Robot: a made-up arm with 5 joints.
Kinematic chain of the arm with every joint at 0, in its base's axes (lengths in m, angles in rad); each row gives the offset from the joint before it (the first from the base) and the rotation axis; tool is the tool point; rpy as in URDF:
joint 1: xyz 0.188 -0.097 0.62 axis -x
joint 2: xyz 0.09 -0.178 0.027 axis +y
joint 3: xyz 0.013 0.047 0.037 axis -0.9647 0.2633 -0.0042
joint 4: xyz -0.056 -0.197 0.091 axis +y
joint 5: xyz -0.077 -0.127 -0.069 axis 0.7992 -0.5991 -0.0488
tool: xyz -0.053 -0.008 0.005 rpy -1.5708 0 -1.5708
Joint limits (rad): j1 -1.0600..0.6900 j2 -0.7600..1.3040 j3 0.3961..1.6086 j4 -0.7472..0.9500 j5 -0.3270..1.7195
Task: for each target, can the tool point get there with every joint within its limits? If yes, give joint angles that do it. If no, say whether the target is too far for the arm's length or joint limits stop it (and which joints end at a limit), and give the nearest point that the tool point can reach.
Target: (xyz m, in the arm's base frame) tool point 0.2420 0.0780 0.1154
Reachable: no: joint limits stop it (at a limit: joint 1, joint 2, joint 3) | nearest point 0.1194 -0.3391 0.2694 | short by 0.461 m
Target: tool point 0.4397 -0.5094 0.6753
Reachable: yes | joints -0.8692 0.6232 1.3834 -0.3668 1.2606
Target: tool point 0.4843 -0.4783 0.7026
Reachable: yes | joints -0.7974 0.7019 1.4702 -0.4884 1.1185
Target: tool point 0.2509 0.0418 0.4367
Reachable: no: joint limits stop it (at a limit: joint 1, joint 2, joint 3, joint 5) | nearest point 0.1229 -0.3394 0.2716 | short by 0.435 m
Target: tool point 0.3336 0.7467 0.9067
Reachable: no: too far | nearest point 0.3083 0.2207 0.9103 | short by 0.527 m
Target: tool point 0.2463 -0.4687 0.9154
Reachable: yes | joints -0.0795 0.3650 0.7740 0.0441 1.5624
